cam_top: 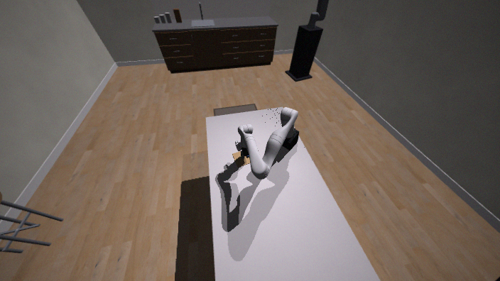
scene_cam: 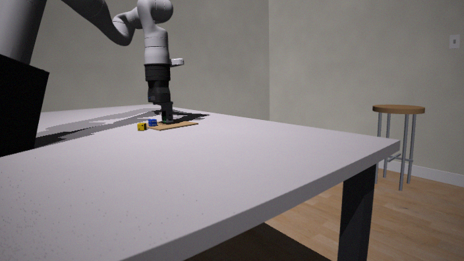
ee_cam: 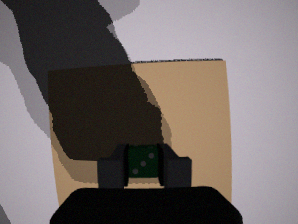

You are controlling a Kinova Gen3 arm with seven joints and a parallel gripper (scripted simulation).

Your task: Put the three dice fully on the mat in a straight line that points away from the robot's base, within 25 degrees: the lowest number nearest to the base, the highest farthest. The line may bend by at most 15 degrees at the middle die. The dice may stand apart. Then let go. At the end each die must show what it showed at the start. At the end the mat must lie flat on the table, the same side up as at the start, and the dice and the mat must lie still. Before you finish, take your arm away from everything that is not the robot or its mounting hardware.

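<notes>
Now: the green die 1 cm below my hand. The rest, counted from my hand: tan mat: 3 cm below; yellow die: 10 cm behind, 1 cm to the right, 2 cm below; blue die: 5 cm behind, 1 cm below.
</notes>
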